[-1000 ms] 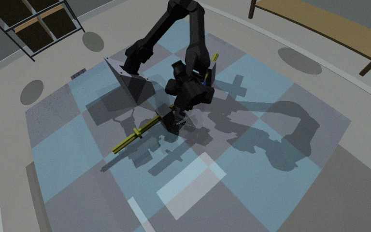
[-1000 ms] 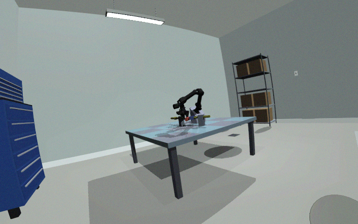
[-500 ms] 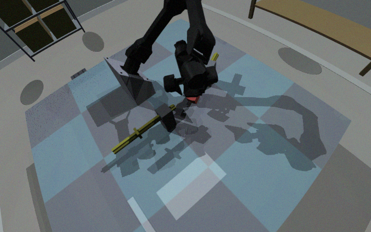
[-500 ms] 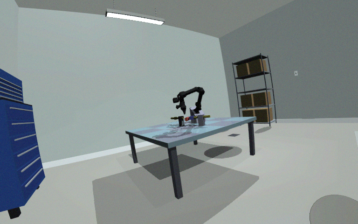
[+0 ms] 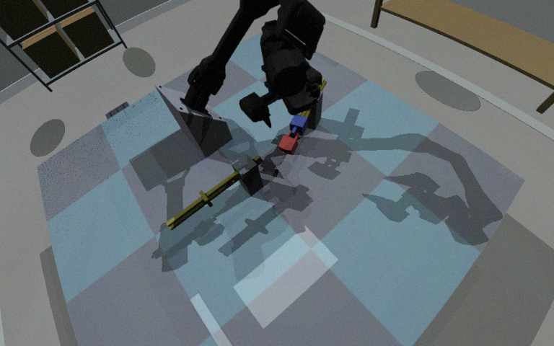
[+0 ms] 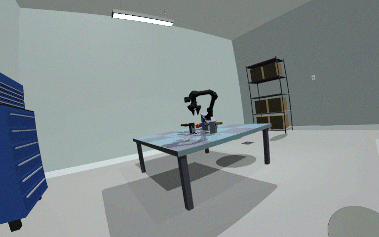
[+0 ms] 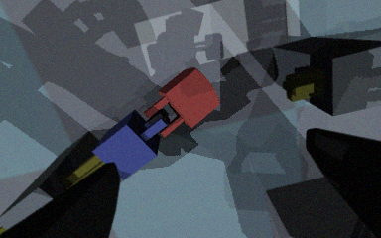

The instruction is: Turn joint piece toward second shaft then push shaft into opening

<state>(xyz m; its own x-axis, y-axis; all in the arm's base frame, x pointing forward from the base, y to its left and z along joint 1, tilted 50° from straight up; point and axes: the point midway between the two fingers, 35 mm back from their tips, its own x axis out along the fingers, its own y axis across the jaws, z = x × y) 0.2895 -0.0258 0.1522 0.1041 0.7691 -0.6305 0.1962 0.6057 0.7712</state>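
My gripper tip is 12 cm above the dark red joint piece, 1 cm to the right of it and 1 cm past it.
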